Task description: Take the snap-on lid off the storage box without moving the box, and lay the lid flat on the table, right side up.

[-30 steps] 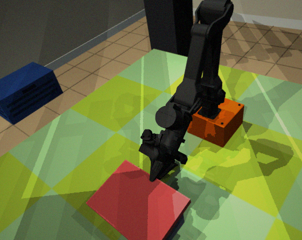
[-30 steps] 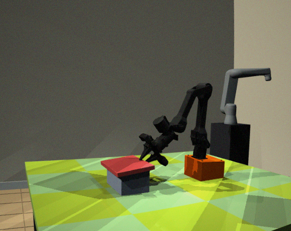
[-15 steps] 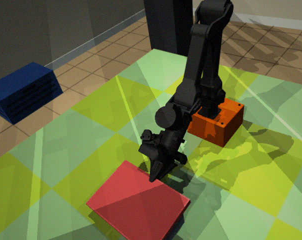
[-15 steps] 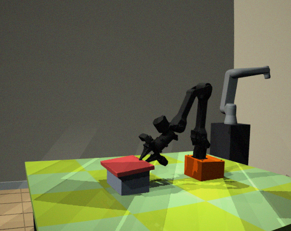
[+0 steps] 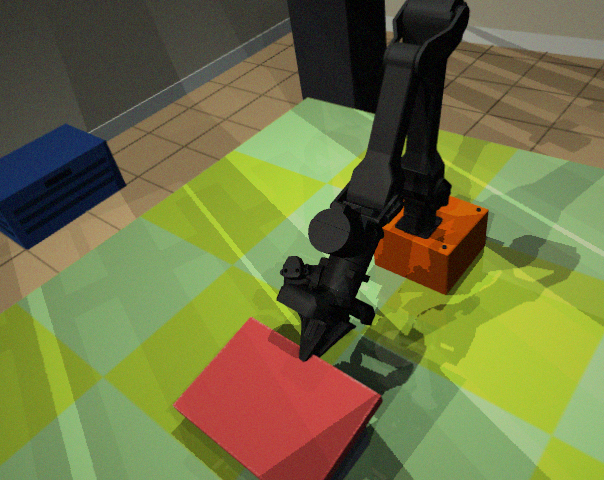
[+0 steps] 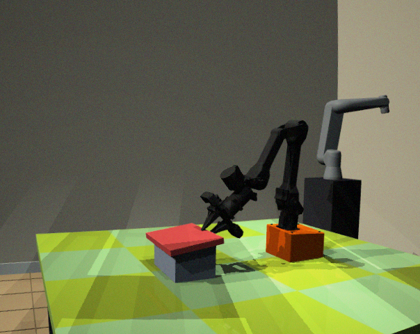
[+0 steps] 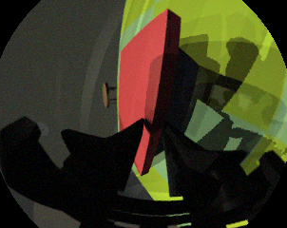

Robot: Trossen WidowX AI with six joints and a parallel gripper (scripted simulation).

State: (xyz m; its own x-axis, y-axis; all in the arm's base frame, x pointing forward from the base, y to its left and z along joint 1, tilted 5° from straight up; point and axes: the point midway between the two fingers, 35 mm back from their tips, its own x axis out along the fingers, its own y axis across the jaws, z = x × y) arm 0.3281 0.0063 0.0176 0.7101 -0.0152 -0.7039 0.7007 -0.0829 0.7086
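My gripper tip is 80 mm short of the red lid and 10 mm above it. The rest, counted from my gripper tip: grey-blue storage box: 70 mm ahead, 60 mm below.
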